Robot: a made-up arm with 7 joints.
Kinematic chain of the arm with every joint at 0, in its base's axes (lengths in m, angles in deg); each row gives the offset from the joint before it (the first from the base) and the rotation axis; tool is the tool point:
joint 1: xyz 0 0 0.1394 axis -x
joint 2: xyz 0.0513 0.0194 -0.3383 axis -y
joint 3: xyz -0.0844 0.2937 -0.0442 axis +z
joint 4: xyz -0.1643 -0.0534 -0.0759 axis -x
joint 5: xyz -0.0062 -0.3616 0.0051 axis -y
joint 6: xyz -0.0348 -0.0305 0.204 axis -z
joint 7: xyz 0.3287 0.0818 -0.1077 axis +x
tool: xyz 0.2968 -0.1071 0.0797
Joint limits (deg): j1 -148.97..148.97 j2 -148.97..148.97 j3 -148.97..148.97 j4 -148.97..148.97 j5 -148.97..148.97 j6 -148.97..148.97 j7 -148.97..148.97
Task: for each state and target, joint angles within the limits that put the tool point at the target. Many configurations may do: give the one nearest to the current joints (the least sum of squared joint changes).
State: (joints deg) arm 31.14 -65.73 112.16 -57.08 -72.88 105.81 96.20
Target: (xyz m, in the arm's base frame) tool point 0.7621 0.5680 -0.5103
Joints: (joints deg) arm 19.57 -36.28 127.22 -7.88 -99.03 148.97 81.32
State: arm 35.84 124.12 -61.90 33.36 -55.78 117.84 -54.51
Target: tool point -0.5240 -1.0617 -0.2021
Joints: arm 68.82 102.40 -48.51 37.55 -59.09 113.96 -56.08
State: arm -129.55 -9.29 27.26 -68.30 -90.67 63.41 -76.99
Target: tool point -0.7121 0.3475 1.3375
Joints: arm -138.00 -29.06 29.26 -90.10 -108.64 71.00 -80.34
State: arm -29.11 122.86 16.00 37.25 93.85 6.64 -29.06
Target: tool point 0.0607 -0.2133 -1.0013
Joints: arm 3.32 133.34 10.27 29.37 112.78 21.59 -29.03
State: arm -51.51 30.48 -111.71 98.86 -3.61 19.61 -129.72
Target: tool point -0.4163 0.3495 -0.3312
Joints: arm -34.99 50.87 -118.39 83.42 -22.44 14.52 -132.76
